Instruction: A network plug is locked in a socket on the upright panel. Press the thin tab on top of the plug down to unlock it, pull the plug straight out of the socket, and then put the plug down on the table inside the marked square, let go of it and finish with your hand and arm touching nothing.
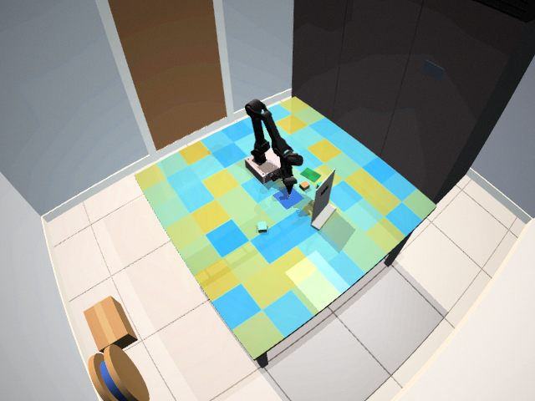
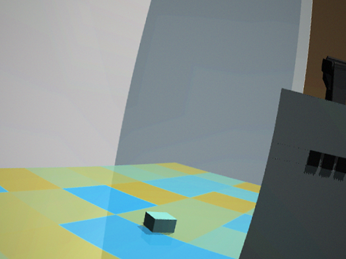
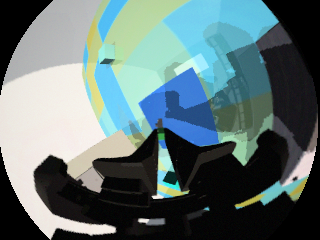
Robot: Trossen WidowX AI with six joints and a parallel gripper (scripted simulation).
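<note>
The dark blue square lies 1 cm behind my gripper tip and 3 cm below it. Also, from my gripper tip: orange block (2 cm ahead, 11 cm to the left, 2 cm below); then green patch (2 cm behind, 21 cm to the left, 3 cm below); then small teal piece (9 cm ahead, 16 cm to the left, 2 cm below).
</note>
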